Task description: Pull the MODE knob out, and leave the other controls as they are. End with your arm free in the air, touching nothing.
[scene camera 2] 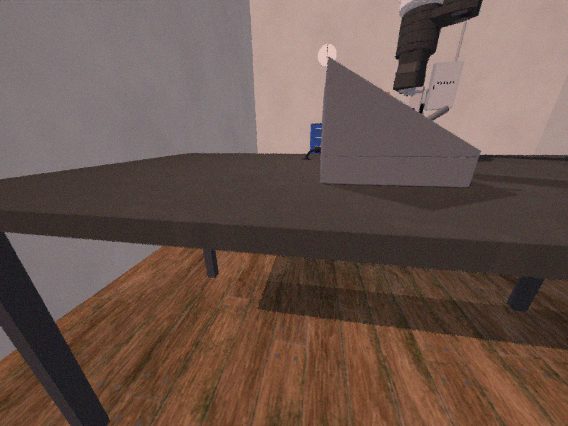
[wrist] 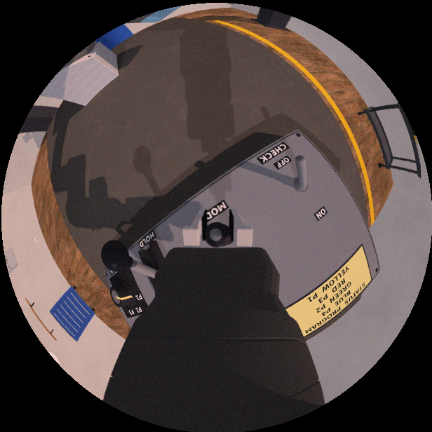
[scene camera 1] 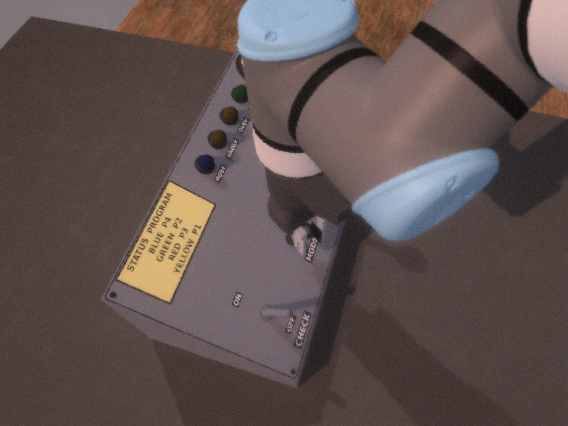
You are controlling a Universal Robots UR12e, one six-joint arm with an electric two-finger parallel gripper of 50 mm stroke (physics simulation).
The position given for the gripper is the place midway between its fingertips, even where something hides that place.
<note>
In view: the gripper (scene camera 2: pixel 413 121) and a ball-ended lever (wrist: pixel 114 254).
The gripper also shows in the wrist view (wrist: pixel 217 218) and in scene camera 1 (scene camera 1: pixel 309 242).
</note>
